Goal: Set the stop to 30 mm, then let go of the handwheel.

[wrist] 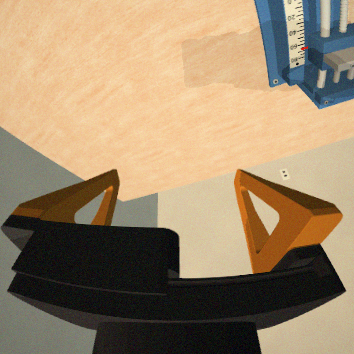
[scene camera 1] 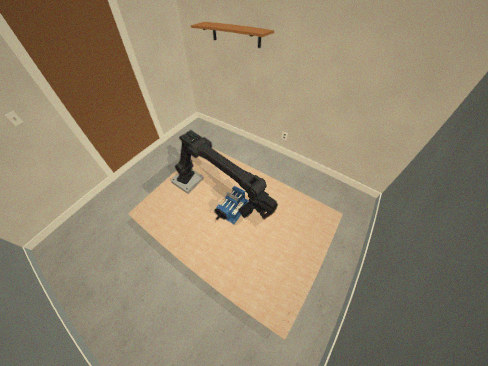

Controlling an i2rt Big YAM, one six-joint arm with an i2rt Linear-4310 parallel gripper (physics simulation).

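Frame: origin at the arm's base, x right, y ahead, z up, level; centimetres.
Seen in the pictures: gripper, fingertip midpoint: [wrist: 176, 175]; arm's base at its link origin: [scene camera 1: 185, 176].
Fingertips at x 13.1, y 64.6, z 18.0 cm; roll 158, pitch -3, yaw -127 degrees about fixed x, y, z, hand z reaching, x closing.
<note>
Offsets run from my fingertips to a thing's top centre. "spot": to the spot under its first point. Level surfaces: height alone.
The blue stop device {spot: dx -4.3, dy -22.0, dz -14.9 cm} [scene camera 1: 231, 205] [wrist: 277, 42] sits on the wooden board. Its black handwheel {dx +9.1, dy -24.3, dz -10.1 cm} [scene camera 1: 220, 213] is at the near left end in the scene view and does not show in the wrist view. In the wrist view, a white scale {spot: dx -2.4, dy -17.7, dz -16.1 cm} [wrist: 294, 25] runs along the device, and a red pointer {dx -6.0, dy -18.6, dz -15.9 cm} [wrist: 304, 48] is close to the 60 mark. A grey block {spot: dx -5.8, dy -20.1, dz -10.1 cm} [wrist: 342, 59] sits among the rods at the right edge. My gripper [wrist: 176, 175] is open and empty, apart from the device. In the scene view its fingers cannot be made out; the hand is at the device's right side.
The wooden board {dz -21.6 cm} [scene camera 1: 260, 270] [wrist: 100, 100] lies on the grey floor [scene camera 1: 125, 290]. The arm's grey base plate [scene camera 1: 177, 183] is at the board's back left edge. The black arm [scene camera 1: 225, 165] reaches over the board behind the device. A wooden shelf [scene camera 1: 232, 29] hangs high on the wall.
</note>
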